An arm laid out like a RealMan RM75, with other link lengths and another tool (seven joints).
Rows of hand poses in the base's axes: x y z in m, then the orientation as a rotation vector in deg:
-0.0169 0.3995 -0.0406 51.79 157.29 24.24
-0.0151 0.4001 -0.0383 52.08 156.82 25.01
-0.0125 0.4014 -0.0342 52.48 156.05 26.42
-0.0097 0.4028 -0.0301 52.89 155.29 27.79
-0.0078 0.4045 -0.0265 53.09 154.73 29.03
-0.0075 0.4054 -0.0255 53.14 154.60 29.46
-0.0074 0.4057 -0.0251 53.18 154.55 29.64
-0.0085 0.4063 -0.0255 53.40 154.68 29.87
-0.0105 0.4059 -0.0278 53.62 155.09 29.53
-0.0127 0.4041 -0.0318 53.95 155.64 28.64
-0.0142 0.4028 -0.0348 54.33 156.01 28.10
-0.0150 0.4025 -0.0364 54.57 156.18 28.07
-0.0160 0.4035 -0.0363 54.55 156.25 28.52
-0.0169 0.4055 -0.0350 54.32 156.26 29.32
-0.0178 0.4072 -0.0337 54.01 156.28 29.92
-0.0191 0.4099 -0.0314 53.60 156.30 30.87
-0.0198 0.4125 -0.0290 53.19 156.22 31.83
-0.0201 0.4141 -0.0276 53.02 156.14 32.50
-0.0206 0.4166 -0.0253 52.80 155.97 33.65
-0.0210 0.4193 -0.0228 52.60 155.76 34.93
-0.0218 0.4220 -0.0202 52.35 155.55 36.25
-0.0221 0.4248 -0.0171 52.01 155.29 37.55
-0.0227 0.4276 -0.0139 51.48 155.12 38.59
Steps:
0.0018 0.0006 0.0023 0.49 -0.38 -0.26
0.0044 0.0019 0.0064 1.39 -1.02 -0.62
0.0072 0.0033 0.0105 2.27 -1.64 -0.99
0.0091 0.0050 0.0141 3.07 -2.14 -1.17
0.0094 0.0059 0.0151 3.35 -2.26 -1.20
0.0095 0.0062 0.0155 3.47 -2.30 -1.23
0.0084 0.0068 0.0151 3.68 -2.11 -1.29
0.0064 0.0064 0.0128 3.55 -1.64 -1.32
0.0042 0.0046 0.0088 3.08 -0.98 -1.41
0.0027 0.0033 0.0058 2.83 -0.47 -1.56
0.0019 0.0030 0.0042 2.87 -0.23 -1.65
0.0009 0.0040 0.0043 3.19 -0.20 -1.57
0.0000 0.0060 0.0056 3.69 -0.33 -1.35
-0.0009 0.0077 0.0069 4.06 -0.46 -1.10
-0.0022 0.0104 0.0092 4.64 -0.64 -0.76
-0.0029 0.0130 0.0116 5.22 -0.91 -0.45
-0.0032 0.0146 0.0130 5.64 -1.07 -0.31
-0.0037 0.0171 0.0153 6.37 -1.35 -0.12
-0.0041 0.0198 0.0178 7.19 -1.65 0.06
-0.0049 0.0225 0.0204 8.03 -1.96 0.28
-0.0052 0.0253 0.0235 8.84 -2.34 0.53
-0.0058 0.0281 0.0267 9.46 -2.69 0.89

